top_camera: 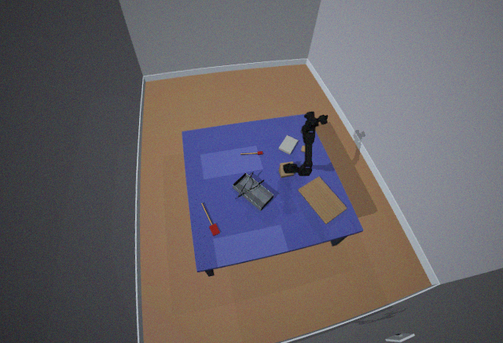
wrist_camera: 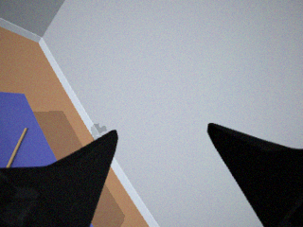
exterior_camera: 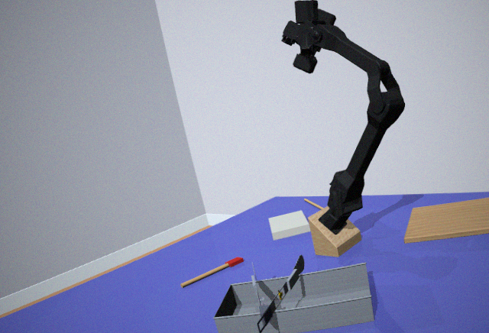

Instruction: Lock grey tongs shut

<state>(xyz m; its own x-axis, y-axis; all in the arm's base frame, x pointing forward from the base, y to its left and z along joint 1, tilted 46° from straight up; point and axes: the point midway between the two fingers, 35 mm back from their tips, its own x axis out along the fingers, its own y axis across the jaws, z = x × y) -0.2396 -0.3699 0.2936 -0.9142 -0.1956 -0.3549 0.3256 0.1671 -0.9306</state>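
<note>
Right now my gripper tip is 560 mm short of the grey roasting tin, 540 mm above it and 170 mm to the right of it. The rest, counted from my gripper tip: wooden board 560 mm below, 390 mm to the left, 30 mm ahead; then red spatula 950 mm ahead, 560 mm below, 320 mm to the left; then block 550 mm below, 210 mm to the right, 90 mm ahead.
</note>
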